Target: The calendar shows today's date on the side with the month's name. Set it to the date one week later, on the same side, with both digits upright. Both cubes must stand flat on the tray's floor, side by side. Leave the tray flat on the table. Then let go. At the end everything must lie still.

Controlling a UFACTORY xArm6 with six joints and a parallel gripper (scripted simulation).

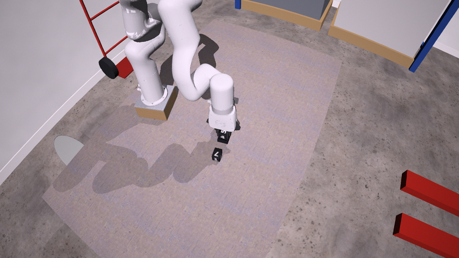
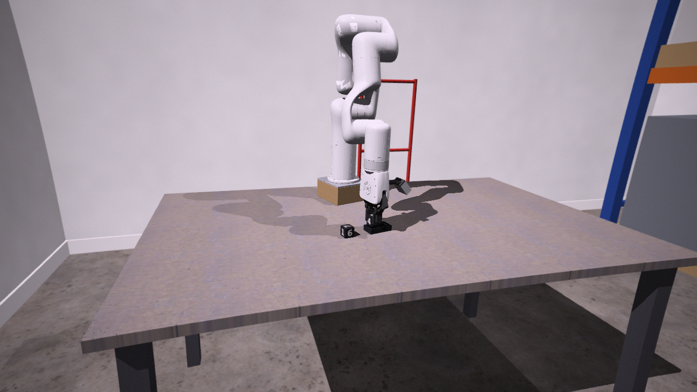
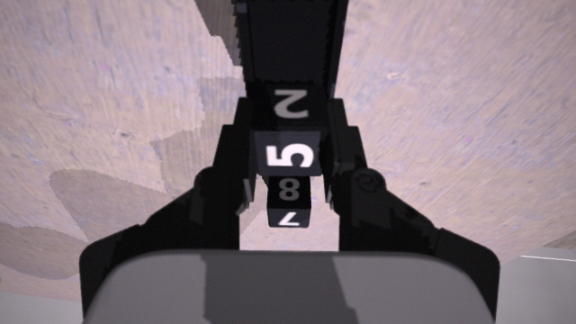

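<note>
Now: hand 20 mm to the right of the black tray and 40 mm above it.
</note>
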